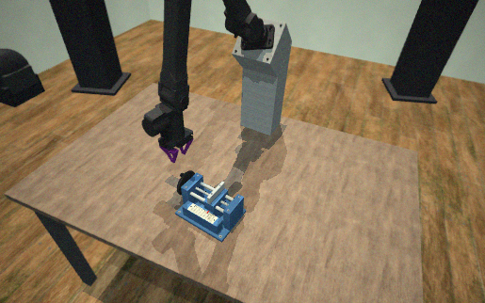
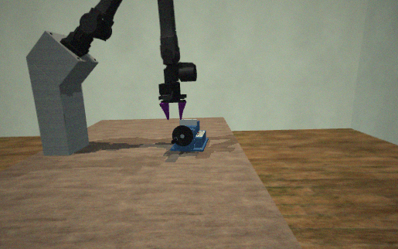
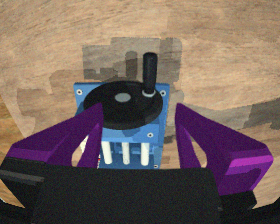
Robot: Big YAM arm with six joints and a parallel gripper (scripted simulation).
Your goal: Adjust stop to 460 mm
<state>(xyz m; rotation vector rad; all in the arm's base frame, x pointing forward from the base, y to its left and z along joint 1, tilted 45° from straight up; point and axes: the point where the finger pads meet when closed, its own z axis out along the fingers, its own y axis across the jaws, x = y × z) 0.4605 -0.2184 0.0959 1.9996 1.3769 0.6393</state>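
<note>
My hand is 2 cm to the right of the dark handle and 10 cm above it. Also, from my hand: black handwheel (1 cm ahead, 3 cm to the left, 10 cm below); stop fixture (11 cm ahead, 14 cm to the left, 7 cm below).
</note>
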